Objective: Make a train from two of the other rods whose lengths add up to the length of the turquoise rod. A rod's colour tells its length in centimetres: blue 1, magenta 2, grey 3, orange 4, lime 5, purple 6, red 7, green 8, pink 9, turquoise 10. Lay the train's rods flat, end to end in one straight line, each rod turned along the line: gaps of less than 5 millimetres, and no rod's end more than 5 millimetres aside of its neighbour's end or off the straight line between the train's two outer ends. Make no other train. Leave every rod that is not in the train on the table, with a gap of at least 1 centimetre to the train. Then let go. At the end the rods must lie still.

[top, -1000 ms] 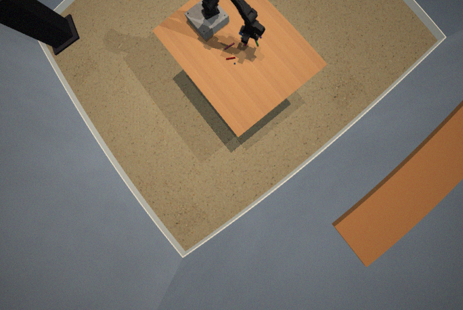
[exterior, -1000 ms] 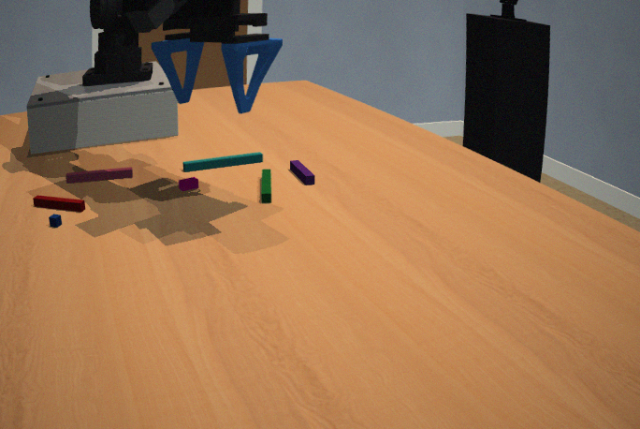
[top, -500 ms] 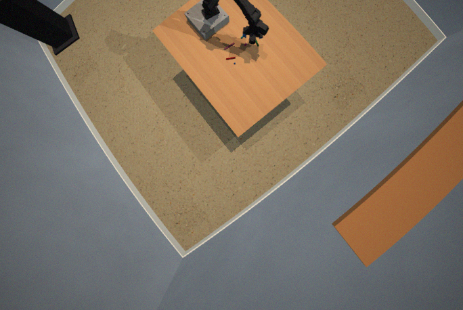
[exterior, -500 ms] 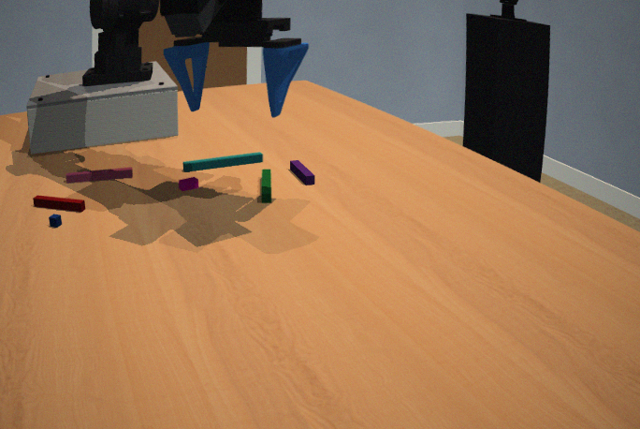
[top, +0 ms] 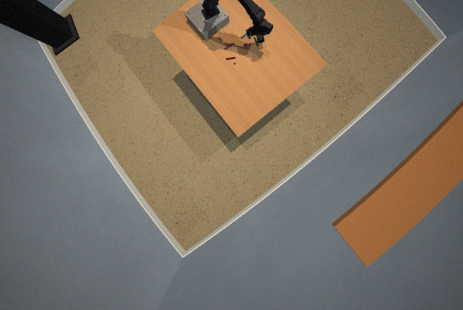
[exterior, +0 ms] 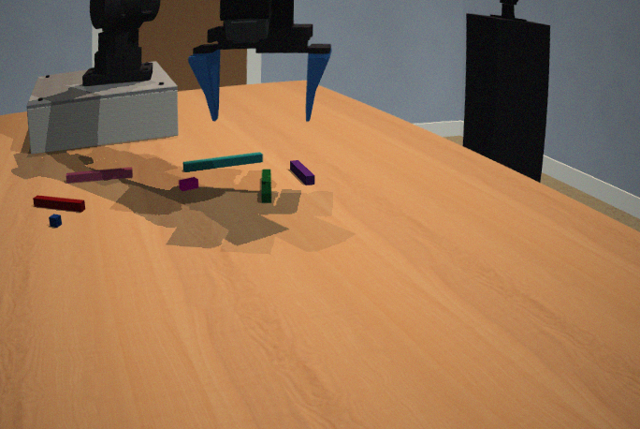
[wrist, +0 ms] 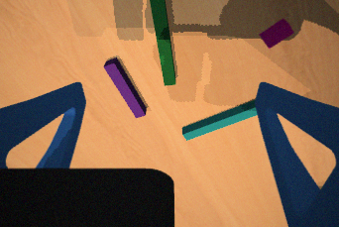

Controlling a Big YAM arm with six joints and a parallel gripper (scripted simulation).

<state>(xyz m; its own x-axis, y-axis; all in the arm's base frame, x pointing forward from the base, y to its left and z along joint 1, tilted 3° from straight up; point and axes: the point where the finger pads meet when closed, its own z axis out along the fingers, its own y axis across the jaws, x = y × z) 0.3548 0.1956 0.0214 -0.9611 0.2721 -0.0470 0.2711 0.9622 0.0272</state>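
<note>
My hand is 8 cm above the green rod and 1 cm to the right of it. The rest, counted from my hand: turquoise rod 9 cm behind, 8 cm below, 3 cm to the right; magenta rod 8 cm to the right, 8 cm below, 2 cm behind; purple rod 8 cm below, 5 cm to the left, 3 cm behind.
</note>
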